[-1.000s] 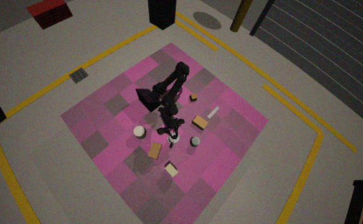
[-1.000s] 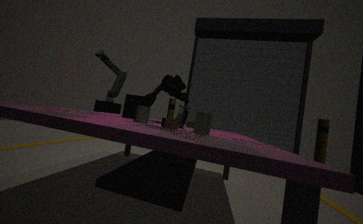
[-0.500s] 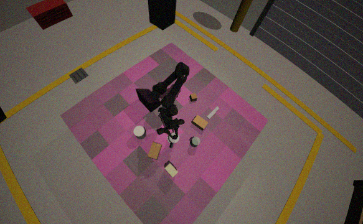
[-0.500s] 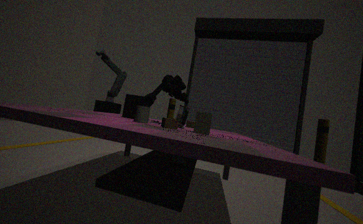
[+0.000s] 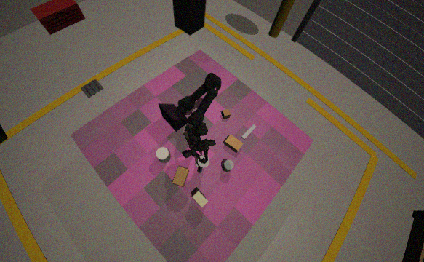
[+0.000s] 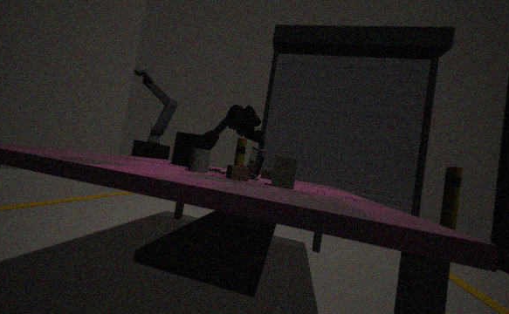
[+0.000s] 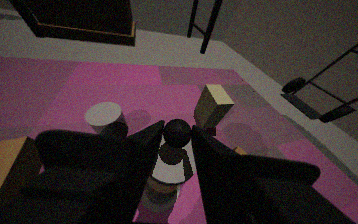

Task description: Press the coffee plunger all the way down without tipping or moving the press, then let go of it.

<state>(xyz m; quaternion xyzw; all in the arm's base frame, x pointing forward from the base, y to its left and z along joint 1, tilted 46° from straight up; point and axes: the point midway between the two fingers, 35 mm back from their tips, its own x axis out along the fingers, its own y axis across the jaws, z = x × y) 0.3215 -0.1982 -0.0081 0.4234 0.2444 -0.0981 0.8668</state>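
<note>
My gripper tip is now 10 mm past the coffee press and 90 mm above it. Also, from my gripper tip: cream box 110 mm ahead, 170 mm to the right, 120 mm below; then bar 80 mm ahead, 430 mm to the left, 170 mm below; then white cylinder 240 mm behind, 110 mm to the right, 130 mm below.
</note>
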